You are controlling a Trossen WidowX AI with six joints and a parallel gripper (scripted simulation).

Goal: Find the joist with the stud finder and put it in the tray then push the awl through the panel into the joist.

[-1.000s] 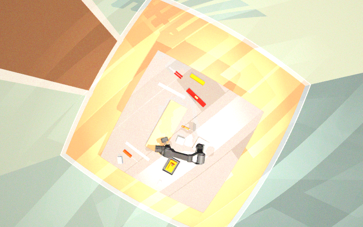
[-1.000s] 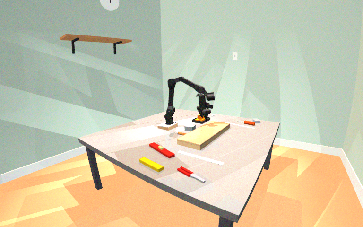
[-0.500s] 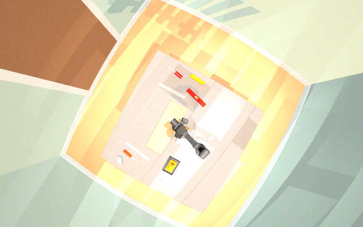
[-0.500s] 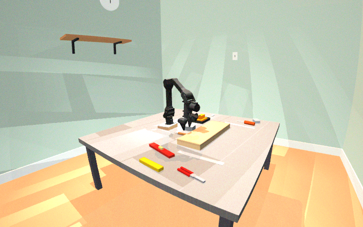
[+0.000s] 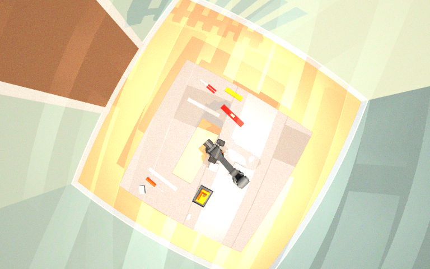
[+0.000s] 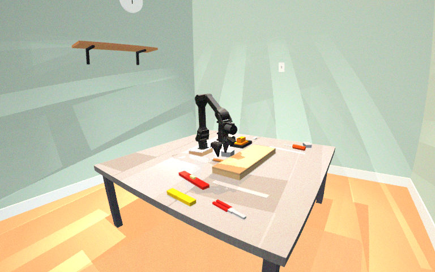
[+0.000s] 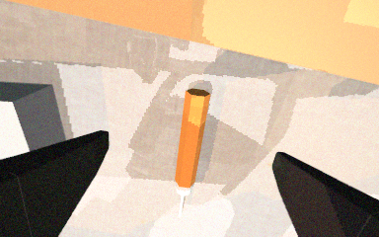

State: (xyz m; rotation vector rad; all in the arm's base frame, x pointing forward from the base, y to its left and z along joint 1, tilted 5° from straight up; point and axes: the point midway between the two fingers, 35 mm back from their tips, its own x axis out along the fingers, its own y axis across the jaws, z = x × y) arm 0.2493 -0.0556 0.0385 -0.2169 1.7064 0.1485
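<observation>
Right now my gripper tip is 50 mm past the awl, 40 mm above it and 10 mm to the left of it. From my gripper tip the other things lie so: grey block 130 mm to the left, 60 mm behind, 30 mm below; red level 300 mm to the right, 80 mm ahead, 40 mm below; stud finder 370 mm to the left, 150 mm behind.
</observation>
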